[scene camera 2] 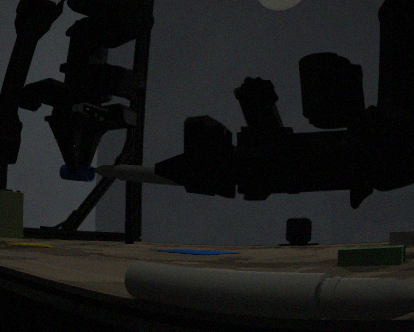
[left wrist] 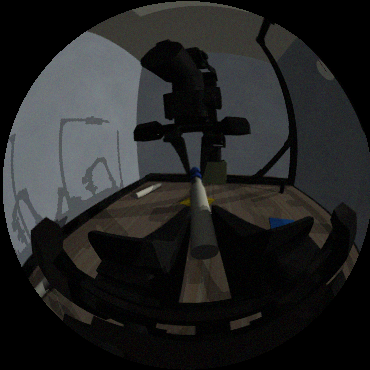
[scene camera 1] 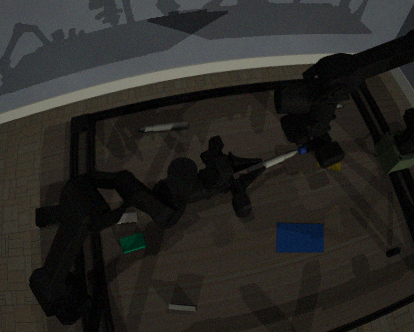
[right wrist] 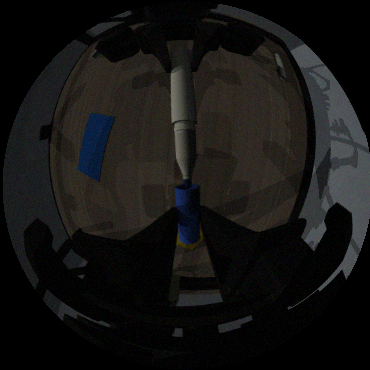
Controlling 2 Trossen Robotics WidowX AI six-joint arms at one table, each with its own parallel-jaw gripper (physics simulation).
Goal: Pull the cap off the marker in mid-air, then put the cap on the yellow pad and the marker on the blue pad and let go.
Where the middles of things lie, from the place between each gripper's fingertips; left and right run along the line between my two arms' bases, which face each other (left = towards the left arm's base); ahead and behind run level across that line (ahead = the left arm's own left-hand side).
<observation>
I see my right gripper right at the blue cap (right wrist: pixel 187 200). Round my right hand: blue pad (scene camera 1: pixel 291 237): 18 cm behind, 10 cm below, 9 cm to the left; then light green block (scene camera 2: pixel 371 255): 34 cm to the left, 9 cm below, 4 cm ahead.
My left gripper is now 12 cm to the left of the blue cap. From my left hand the other things lie so: blue pad: 18 cm behind, 3 cm to the right, 10 cm below; then light green block: 4 cm ahead, 22 cm to the left, 9 cm below.
</observation>
